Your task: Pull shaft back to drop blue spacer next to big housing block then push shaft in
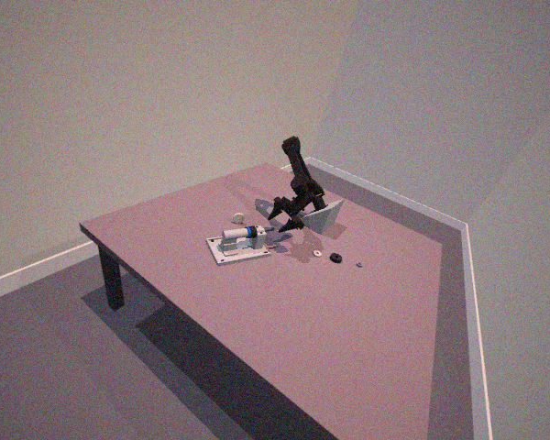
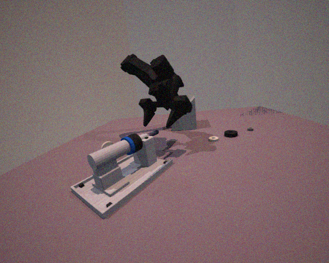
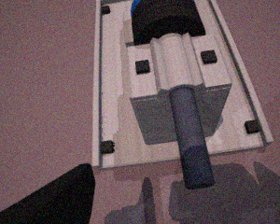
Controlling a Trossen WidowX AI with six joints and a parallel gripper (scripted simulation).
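My gripper tip is 80 mm short of the black spacer, 40 mm to the left of it and 20 mm above it. The rest, counted from my gripper tip: grey ring 190 mm behind, 380 mm to the left, 90 mm below; then dark shaft 80 mm ahead, 40 mm to the right, 20 mm below; then blue spacer 100 mm ahead, 60 mm to the right, 20 mm below.
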